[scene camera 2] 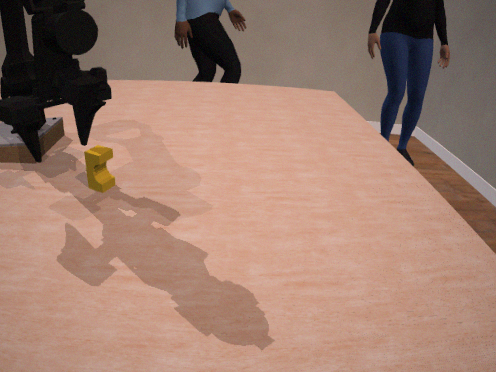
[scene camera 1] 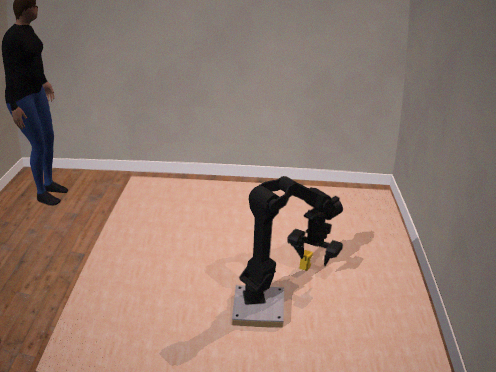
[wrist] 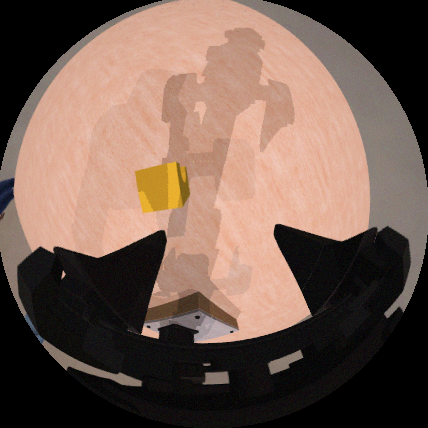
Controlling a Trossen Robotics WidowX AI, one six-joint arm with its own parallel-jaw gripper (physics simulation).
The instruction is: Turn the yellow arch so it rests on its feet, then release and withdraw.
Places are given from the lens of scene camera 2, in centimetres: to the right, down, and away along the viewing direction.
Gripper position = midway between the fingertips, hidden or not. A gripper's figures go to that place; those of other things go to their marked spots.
gripper (scene camera 2: 62, 153): -29, -5, 54
yellow arch (scene camera 2: 99, 179): -24, -1, 58
